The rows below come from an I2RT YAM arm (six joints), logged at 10 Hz.
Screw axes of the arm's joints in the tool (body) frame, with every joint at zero. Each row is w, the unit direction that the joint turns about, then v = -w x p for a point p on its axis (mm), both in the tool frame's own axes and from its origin. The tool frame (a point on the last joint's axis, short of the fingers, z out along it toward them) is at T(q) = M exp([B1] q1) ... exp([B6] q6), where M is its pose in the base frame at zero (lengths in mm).
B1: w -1 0 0 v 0 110.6 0
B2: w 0 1 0 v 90.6 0 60
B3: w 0 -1 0 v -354.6 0 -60
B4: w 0 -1 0 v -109.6 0 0
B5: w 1 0 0 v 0 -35.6 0
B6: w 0 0 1 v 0 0 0
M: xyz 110.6 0 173.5 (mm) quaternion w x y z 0.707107 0 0.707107 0
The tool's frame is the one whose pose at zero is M.
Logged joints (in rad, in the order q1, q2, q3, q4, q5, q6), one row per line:
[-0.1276 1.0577 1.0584 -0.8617 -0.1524 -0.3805]
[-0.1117 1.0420 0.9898 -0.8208 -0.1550 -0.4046]
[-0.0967 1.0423 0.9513 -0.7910 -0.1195 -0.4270]
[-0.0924 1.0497 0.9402 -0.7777 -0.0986 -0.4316]
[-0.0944 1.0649 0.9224 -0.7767 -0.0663 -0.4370]
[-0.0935 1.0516 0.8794 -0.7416 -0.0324 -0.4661]
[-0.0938 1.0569 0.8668 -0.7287 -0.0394 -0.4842]
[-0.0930 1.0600 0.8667 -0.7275 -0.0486 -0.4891]
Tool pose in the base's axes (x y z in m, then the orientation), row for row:
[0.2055 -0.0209 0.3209 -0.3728 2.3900 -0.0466]
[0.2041 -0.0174 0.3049 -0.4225 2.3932 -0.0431]
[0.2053 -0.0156 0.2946 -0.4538 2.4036 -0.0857]
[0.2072 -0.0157 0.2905 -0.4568 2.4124 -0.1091]
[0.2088 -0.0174 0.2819 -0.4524 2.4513 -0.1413]
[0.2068 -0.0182 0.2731 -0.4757 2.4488 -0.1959]
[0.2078 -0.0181 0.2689 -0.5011 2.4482 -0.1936]
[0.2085 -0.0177 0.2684 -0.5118 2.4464 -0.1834]
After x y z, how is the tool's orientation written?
As a rotation vector, in radians.
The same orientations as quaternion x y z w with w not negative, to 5 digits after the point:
[-0.14415 0.92415 -0.01802 0.35332]
[-0.16296 0.92305 -0.01662 0.34806]
[-0.17436 0.92350 -0.03293 0.34009]
[-0.17510 0.92474 -0.04182 0.33533]
[-0.17186 0.93122 -0.05368 0.31689]
[-0.18048 0.92906 -0.07432 0.31425]
[-0.18993 0.92792 -0.07338 0.31226]
[-0.19400 0.92732 -0.06952 0.31243]

